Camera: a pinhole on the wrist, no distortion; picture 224 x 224 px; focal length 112.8 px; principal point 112.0 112.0 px. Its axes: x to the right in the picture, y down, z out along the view. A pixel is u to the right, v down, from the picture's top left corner.
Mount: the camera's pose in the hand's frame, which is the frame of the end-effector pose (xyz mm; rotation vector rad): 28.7 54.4 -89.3 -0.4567 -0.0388 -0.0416
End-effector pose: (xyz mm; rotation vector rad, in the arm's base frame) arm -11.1 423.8 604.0 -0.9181 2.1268 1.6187
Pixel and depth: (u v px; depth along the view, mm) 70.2 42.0 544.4
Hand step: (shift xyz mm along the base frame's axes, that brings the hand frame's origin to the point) 83.9 567.6 -46.5
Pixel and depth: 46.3 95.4 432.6
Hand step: 8.1 398.0 189.5
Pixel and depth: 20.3 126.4 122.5
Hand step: -28.8 49.8 134.0
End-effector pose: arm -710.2 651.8 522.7 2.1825 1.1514 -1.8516
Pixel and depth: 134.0 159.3 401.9
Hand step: 47.8 -320.5 -301.4
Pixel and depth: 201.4 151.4 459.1
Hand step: -3.1 -220.5 -570.1
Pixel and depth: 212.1 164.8 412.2
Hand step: 48.2 -196.8 -562.1
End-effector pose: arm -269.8 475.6 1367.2 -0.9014 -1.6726 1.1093
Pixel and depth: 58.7 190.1 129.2
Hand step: 41.8 39.7 -188.1
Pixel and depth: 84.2 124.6 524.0
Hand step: -262.9 -85.2 -418.4
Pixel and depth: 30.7 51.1 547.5
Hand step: -352.9 -484.8 -248.9
